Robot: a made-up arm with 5 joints.
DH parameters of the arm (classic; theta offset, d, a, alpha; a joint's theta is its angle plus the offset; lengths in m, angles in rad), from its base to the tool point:
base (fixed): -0.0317 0 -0.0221 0
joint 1: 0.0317 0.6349 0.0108 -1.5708
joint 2: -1.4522 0 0.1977 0
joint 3: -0.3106 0 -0.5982 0
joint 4: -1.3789 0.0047 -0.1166 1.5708
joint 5: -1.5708 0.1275 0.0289 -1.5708
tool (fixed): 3.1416 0.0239 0 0
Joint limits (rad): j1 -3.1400..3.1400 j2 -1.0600..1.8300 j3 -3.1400..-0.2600 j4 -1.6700..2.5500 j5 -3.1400..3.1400
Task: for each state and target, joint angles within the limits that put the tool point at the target. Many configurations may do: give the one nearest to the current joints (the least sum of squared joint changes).
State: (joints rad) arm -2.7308 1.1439 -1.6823 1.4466 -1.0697
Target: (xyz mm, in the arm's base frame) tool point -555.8 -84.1 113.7
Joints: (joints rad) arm -2.9269 0.9907 -1.5498 1.6662 -1.0146
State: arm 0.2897 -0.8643 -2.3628 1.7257 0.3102
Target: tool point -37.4 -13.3 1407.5
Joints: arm 0.2159 -0.8205 -2.2139 1.8673 0.4655
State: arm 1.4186 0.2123 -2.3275 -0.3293 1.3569
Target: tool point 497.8 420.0 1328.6
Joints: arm 0.6219 0.5489 -2.6835 0.3088 1.9667
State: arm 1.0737 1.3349 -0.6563 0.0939 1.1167
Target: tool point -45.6 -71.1 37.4
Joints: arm 1.3593 0.9795 -0.3327 -0.0960 0.9657
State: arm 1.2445 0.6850 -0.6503 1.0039 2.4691
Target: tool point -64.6 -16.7 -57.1
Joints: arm 1.5026 1.2102 -0.7841 0.8409 2.6788
